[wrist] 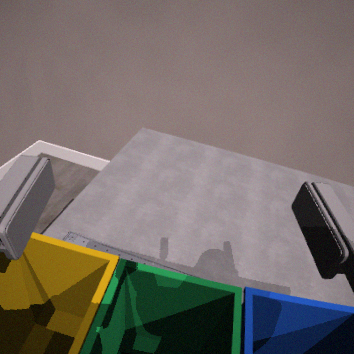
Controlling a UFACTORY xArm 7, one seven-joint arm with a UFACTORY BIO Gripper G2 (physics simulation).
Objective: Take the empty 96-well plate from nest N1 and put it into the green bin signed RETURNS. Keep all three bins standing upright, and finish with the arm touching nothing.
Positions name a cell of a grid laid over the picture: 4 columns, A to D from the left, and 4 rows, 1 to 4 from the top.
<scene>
gripper: C3
green bin: B4
yellow bin: A4
</scene>
